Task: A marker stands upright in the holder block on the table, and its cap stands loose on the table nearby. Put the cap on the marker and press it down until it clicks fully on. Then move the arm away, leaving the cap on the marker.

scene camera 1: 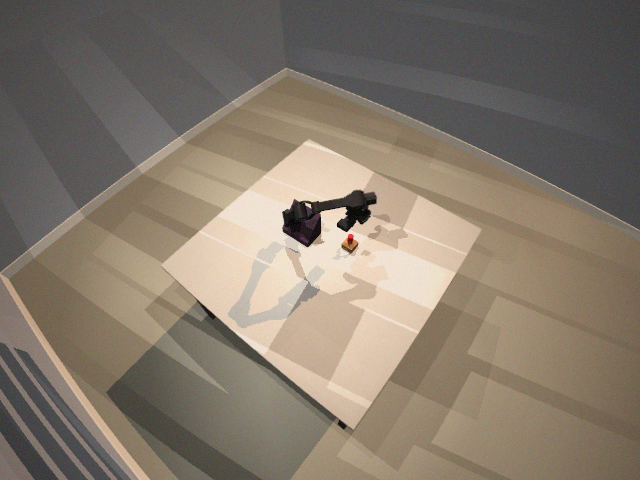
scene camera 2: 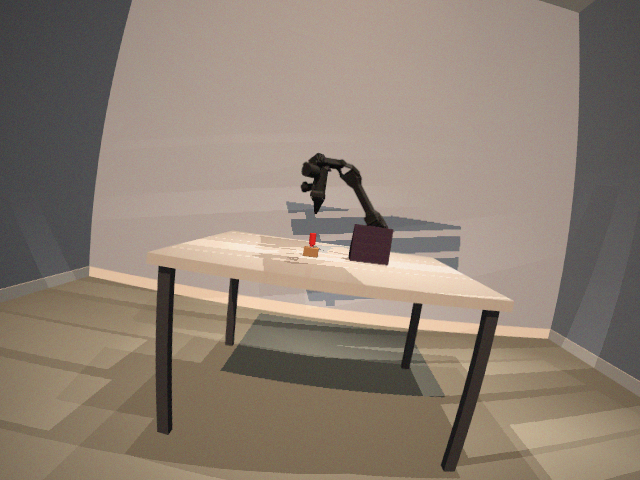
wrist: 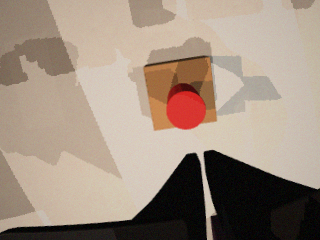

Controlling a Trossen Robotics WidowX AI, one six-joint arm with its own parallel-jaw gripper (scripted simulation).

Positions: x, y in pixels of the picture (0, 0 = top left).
Scene:
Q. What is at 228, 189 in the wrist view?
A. My gripper.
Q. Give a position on a red cap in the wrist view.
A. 185, 109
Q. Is my gripper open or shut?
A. Shut.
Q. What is my gripper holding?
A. Nothing.

